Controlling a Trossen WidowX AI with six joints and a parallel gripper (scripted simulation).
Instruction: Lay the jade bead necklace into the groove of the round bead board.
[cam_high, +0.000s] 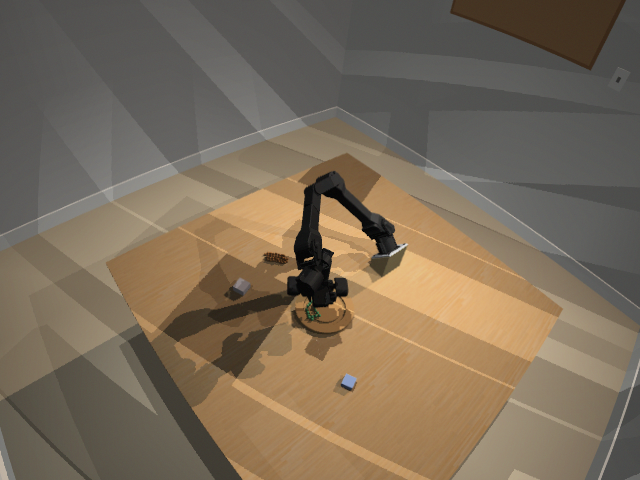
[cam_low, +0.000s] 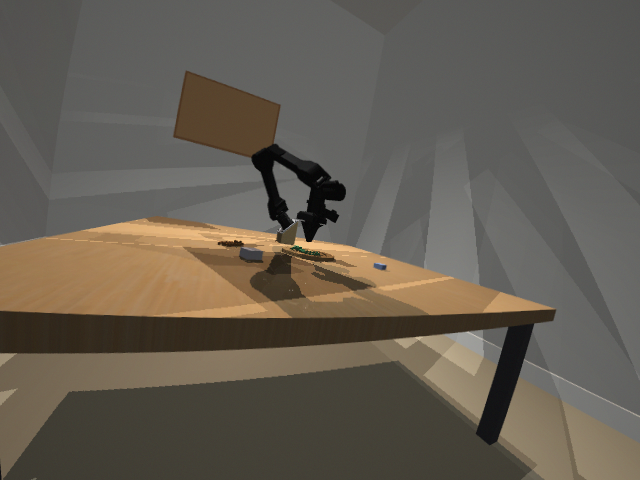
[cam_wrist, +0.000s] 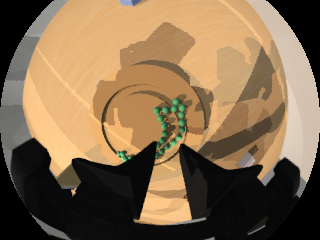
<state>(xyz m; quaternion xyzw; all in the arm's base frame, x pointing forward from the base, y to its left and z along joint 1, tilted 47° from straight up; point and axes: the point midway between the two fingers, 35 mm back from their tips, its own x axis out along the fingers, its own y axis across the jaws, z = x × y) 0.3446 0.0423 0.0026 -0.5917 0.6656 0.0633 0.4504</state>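
The round wooden bead board is 4 cm behind my gripper tip, 2 cm to the left of it and 4 cm below it. The rest, counted from my gripper tip: blue block 6 cm ahead, 27 cm to the left, 4 cm below; pale grey block 17 cm ahead, 20 cm to the right, 4 cm below.
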